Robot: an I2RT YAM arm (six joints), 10 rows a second.
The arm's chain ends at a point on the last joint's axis. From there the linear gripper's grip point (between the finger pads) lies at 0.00 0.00 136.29 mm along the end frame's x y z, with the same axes.
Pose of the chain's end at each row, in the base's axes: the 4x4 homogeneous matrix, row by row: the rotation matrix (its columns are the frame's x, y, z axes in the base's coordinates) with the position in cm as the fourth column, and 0 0 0 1 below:
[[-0.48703, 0.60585, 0.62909, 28.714], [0.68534, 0.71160, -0.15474, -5.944], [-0.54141, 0.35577, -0.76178, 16.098], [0, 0, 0, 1]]
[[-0.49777, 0.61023, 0.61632, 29.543], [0.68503, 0.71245, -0.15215, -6.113], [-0.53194, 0.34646, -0.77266, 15.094], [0, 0, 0, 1]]
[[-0.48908, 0.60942, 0.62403, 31.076], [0.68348, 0.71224, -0.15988, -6.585], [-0.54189, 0.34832, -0.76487, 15.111], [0, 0, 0, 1]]
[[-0.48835, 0.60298, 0.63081, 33.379], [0.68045, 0.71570, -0.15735, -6.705], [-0.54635, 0.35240, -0.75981, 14.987], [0, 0, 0, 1]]
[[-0.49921, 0.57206, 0.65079, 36.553], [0.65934, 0.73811, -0.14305, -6.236], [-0.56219, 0.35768, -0.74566, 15.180], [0, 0, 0, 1]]
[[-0.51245, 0.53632, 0.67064, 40.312], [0.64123, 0.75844, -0.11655, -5.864], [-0.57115, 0.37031, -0.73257, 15.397], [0, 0, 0, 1]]
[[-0.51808, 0.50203, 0.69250, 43.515], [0.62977, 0.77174, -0.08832, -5.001], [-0.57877, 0.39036, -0.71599, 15.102], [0, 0, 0, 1]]
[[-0.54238, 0.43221, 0.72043, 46.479], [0.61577, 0.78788, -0.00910, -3.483], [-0.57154, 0.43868, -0.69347, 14.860], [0, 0, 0, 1]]
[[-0.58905, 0.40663, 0.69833, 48.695], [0.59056, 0.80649, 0.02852, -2.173], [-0.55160, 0.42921, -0.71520, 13.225], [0, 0, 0, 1]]
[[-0.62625, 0.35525, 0.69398, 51.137], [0.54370, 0.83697, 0.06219, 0.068], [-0.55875, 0.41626, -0.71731, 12.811], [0, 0, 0, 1]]
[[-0.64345, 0.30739, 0.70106, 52.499], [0.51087, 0.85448, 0.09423, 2.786], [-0.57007, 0.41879, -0.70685, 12.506], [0, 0, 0, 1]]
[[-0.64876, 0.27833, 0.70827, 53.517], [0.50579, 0.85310, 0.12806, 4.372], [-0.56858, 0.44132, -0.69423, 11.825], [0, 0, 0, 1]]
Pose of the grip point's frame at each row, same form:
[[-0.48703, 0.60585, 0.62909, 37.288], [0.68534, 0.71160, -0.15474, -8.053], [-0.54141, 0.35577, -0.76178, 5.716], [0, 0, 0, 1]]
[[-0.49777, 0.61023, 0.61632, 37.943], [0.68503, 0.71245, -0.15215, -8.187], [-0.53194, 0.34646, -0.77266, 4.563], [0, 0, 0, 1]]
[[-0.48908, 0.60942, 0.62403, 39.581], [0.68348, 0.71224, -0.15988, -8.764], [-0.54189, 0.34832, -0.76487, 4.687], [0, 0, 0, 1]]
[[-0.48835, 0.60298, 0.63081, 41.976], [0.68045, 0.71570, -0.15735, -8.850], [-0.54635, 0.35240, -0.75981, 4.632], [0, 0, 0, 1]]
[[-0.49921, 0.57206, 0.65079, 45.423], [0.65934, 0.73811, -0.14305, -8.186], [-0.56219, 0.35768, -0.74566, 5.017], [0, 0, 0, 1]]
[[-0.51245, 0.53632, 0.67064, 49.452], [0.64123, 0.75844, -0.11655, -7.452], [-0.57115, 0.37031, -0.73257, 5.413], [0, 0, 0, 1]]
[[-0.51808, 0.50203, 0.69250, 52.953], [0.62977, 0.77174, -0.08832, -6.205], [-0.57877, 0.39036, -0.71599, 5.344], [0, 0, 0, 1]]
[[-0.54238, 0.43221, 0.72043, 56.298], [0.61577, 0.78788, -0.00910, -3.607], [-0.57154, 0.43868, -0.69347, 5.409], [0, 0, 0, 1]]
[[-0.58905, 0.40663, 0.69833, 58.213], [0.59056, 0.80649, 0.02852, -1.784], [-0.55160, 0.42921, -0.71520, 3.478], [0, 0, 0, 1]]
[[-0.62625, 0.35525, 0.69398, 60.595], [0.54370, 0.83697, 0.06219, 0.916], [-0.55875, 0.41626, -0.71731, 3.035], [0, 0, 0, 1]]
[[-0.64345, 0.30739, 0.70106, 62.054], [0.51087, 0.85448, 0.09423, 4.070], [-0.57007, 0.41879, -0.70685, 2.872], [0, 0, 0, 1]]
[[-0.64876, 0.27833, 0.70827, 63.170], [0.50579, 0.85310, 0.12806, 6.117], [-0.56858, 0.44132, -0.69423, 2.363], [0, 0, 0, 1]]

